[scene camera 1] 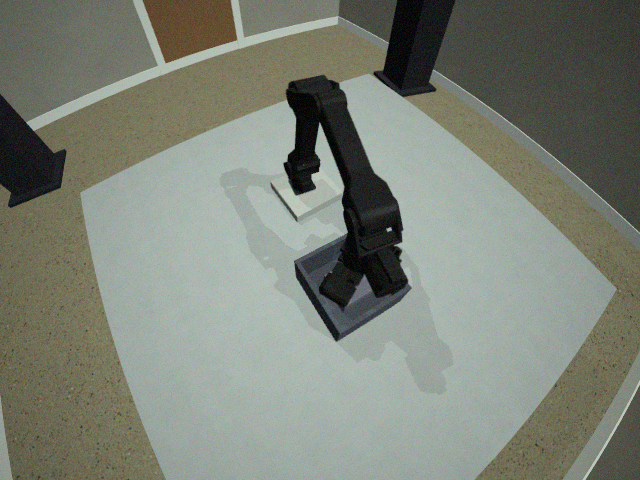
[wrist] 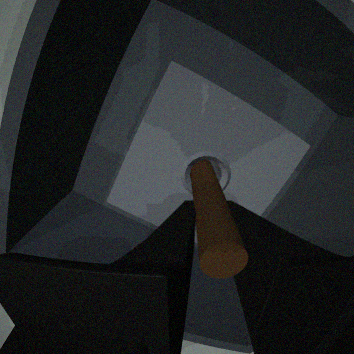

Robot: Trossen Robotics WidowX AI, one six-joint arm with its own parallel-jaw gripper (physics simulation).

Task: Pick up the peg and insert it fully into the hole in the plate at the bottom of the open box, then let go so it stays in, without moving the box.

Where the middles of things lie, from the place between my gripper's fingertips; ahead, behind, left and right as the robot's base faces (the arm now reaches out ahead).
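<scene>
Positions relative to my hand: grey box (scene camera 1: pixel 310 269), 10 mm ahead and 40 mm below; light grey plate (wrist: pixel 189 118), 10 mm ahead and 50 mm below; brown peg (wrist: pixel 221 252), 10 mm ahead.
</scene>
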